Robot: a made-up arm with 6 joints.
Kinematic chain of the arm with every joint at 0, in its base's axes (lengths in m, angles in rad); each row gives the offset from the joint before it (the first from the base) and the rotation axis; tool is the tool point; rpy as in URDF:
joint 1: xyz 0 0.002 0.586 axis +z
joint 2: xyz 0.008 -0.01 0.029 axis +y
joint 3: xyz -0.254 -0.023 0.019 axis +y
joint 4: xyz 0.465 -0.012 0.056 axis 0.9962 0 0.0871
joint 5: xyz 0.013 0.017 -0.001 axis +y
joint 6: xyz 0.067 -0.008 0.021 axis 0.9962 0 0.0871
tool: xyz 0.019 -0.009 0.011 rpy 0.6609 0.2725 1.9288
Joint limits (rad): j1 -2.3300..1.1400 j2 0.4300..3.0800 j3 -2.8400..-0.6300 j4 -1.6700..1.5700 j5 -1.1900..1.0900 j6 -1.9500..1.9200
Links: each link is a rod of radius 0.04 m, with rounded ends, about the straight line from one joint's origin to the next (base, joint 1, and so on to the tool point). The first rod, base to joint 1, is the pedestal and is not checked.
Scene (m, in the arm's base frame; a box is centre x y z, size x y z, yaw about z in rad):
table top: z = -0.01
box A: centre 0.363 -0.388 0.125 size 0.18 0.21 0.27 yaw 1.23
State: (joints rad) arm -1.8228 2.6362 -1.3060 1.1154 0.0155 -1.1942
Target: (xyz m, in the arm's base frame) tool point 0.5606 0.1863 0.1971
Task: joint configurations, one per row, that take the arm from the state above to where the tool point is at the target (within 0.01 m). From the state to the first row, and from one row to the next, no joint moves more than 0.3 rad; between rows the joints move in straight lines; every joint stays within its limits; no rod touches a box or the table.
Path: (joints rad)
1: -1.5476 2.5163 -1.2620 1.1166 0.0366 -1.1977
2: -1.2723 2.3963 -1.2180 1.1178 0.0576 -1.2011
3: -0.9971 2.2764 -1.1740 1.1190 0.0787 -1.2046
4: -0.7219 2.1565 -1.1301 1.1203 0.0998 -1.2080
5: -0.4459 2.3338 -1.2910 1.1091 0.1424 -1.2145
6: -0.1700 2.5112 -1.4519 1.0980 0.1849 -1.2209
7: 0.1060 2.6885 -1.6129 1.0869 0.2275 -1.2273
8: 0.3819 2.8659 -1.7738 1.0758 0.2701 -1.2337

